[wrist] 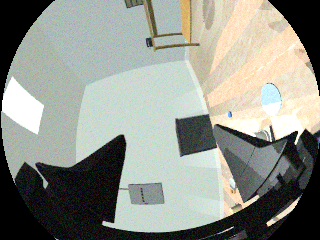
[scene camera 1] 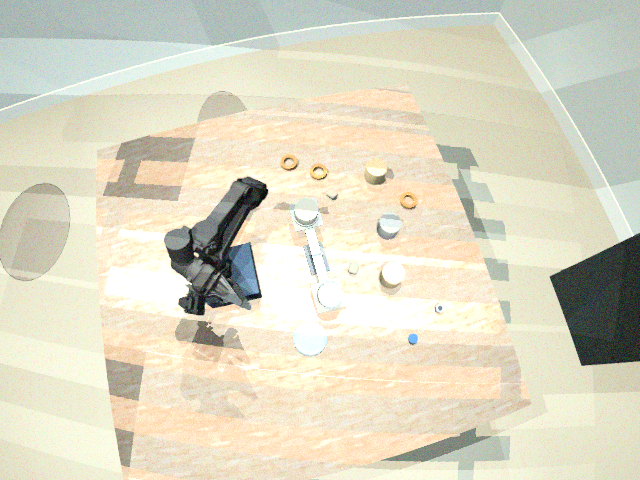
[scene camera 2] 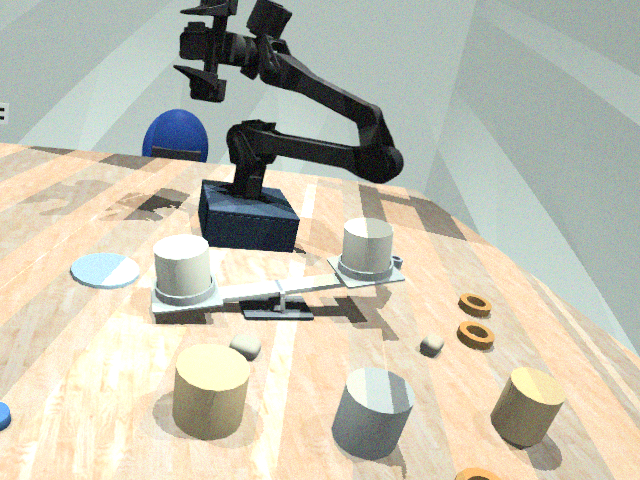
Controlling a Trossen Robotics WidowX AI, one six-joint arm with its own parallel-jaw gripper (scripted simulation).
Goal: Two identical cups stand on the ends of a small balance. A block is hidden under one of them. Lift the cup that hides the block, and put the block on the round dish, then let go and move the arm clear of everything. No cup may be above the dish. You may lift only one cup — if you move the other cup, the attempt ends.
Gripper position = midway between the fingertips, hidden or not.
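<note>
On scene camera 2 you'd see my gripper (scene camera 2: 178, 38), open and holding nothing, plus a beige cylinder (scene camera 2: 530, 400), another beige cylinder (scene camera 2: 211, 381) and a grey cylinder (scene camera 2: 375, 404). The wrist view has my gripper (wrist: 170, 134) as well, and scene camera 1 shows the gripper (scene camera 1: 246, 306) too.
</note>
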